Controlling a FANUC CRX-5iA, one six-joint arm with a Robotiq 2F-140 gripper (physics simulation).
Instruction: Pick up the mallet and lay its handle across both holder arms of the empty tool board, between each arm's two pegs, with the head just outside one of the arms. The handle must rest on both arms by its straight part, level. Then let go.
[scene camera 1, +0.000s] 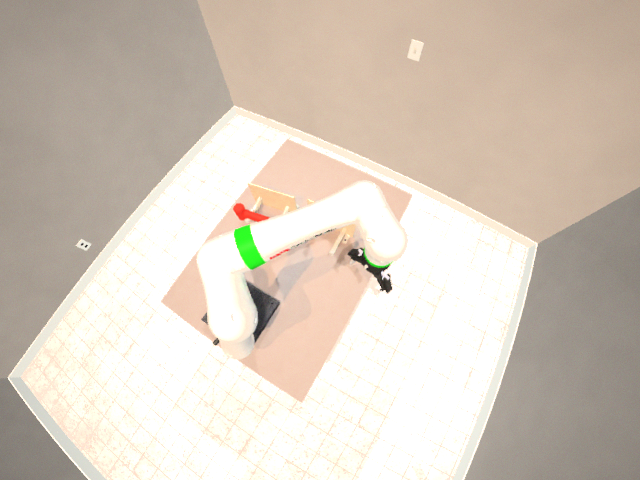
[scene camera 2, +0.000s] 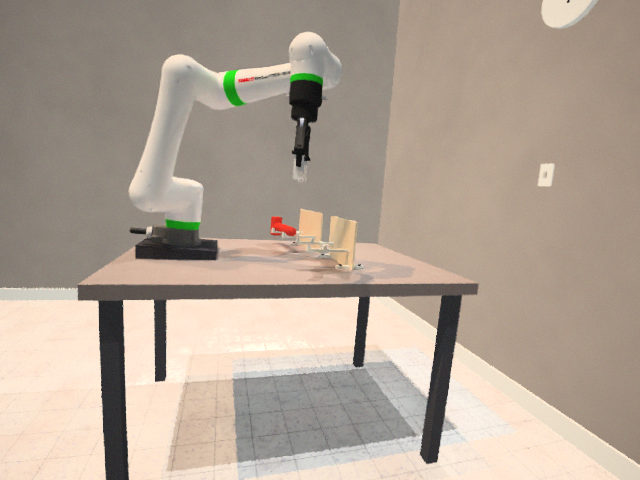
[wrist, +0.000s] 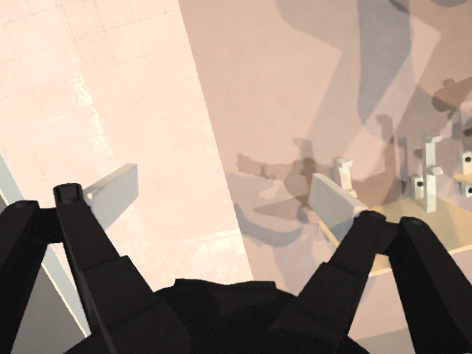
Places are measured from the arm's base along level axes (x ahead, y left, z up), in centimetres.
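Pixels of known places: gripper, fingertip midpoint: (scene camera 1: 366, 276) (scene camera 2: 300, 180) (wrist: 225, 184); arm's base, origin of the base link: (scene camera 2: 181, 242).
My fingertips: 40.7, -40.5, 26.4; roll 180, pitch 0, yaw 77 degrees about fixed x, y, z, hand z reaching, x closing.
For each thing: its middle in the pictures, then the offset to it from my fingertips, as dx, dy, dz. Level surfaces: height alone.
- red mallet, body centre: (scene camera 2: 283, 228) (scene camera 1: 259, 218) +1.7, +61.6, -21.1
- far tool board, body centre: (scene camera 2: 299, 229) (scene camera 1: 269, 208) +9.4, +61.3, -21.3
- empty tool board, body centre: (wrist: 397, 204) (scene camera 2: 328, 240) (scene camera 1: 326, 227) +16.9, +30.1, -21.5
- brown table, its level: dz -30.5
The red mallet (scene camera 1: 252, 214) (scene camera 2: 284, 227) lies across the holder arms of the far tool board (scene camera 1: 272, 197) (scene camera 2: 311, 226), its head outside one arm. Part of its handle is hidden behind the robot arm in scene camera 1. The mallet does not show in the wrist view. The empty tool board (scene camera 2: 343, 242) (wrist: 405, 217) stands beside it, nearer scene camera 2, with pale pegged holder arms (scene camera 1: 338, 240) (wrist: 429, 172). The robot arm covers much of this board in scene camera 1. My gripper (scene camera 1: 364, 276) (scene camera 2: 299, 173) (wrist: 225, 184) is open and empty, pointing down, well above table height near the table's side edge.
The boards stand upright on the brown table (scene camera 1: 279, 356) (scene camera 2: 206, 273) (wrist: 260, 75). The robot's black base (scene camera 1: 266, 304) (scene camera 2: 175, 250) sits at the opposite end. The white upper arm (scene camera 1: 305, 224) (scene camera 2: 263, 82) extends above the boards. Shadows fall on the table.
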